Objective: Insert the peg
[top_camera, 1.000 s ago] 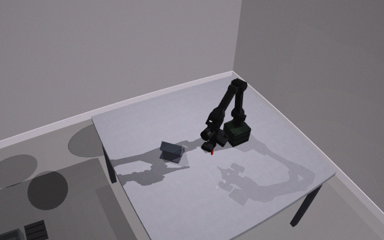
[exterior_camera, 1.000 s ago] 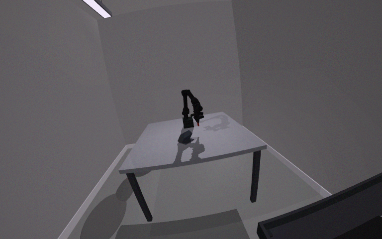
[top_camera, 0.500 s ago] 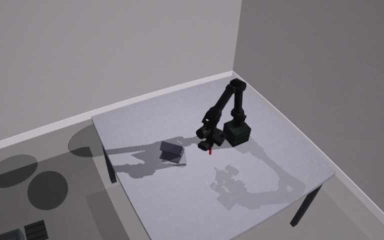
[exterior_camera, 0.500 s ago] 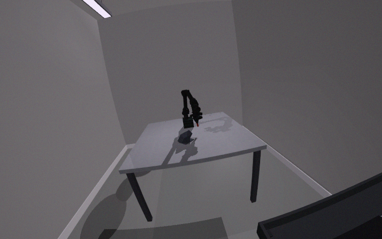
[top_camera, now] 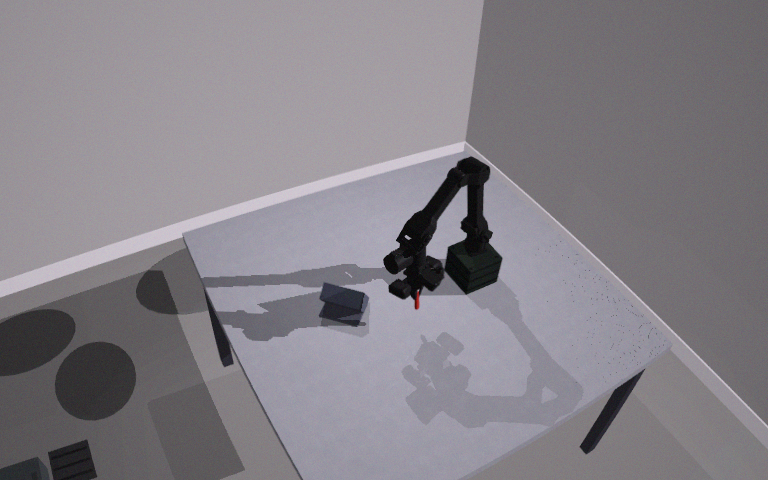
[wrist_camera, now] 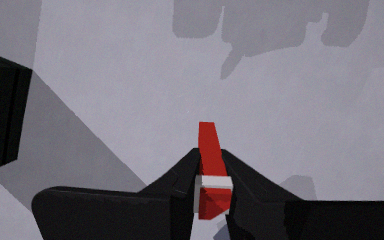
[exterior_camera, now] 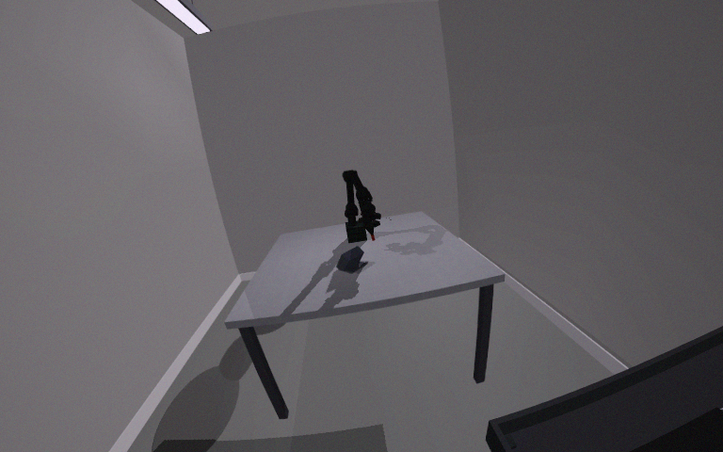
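Right now my gripper tip is 18 cm short of the panel, 12 cm to the left of it and 7 cm above it. Round my gripper tip: peg: 2 cm above.
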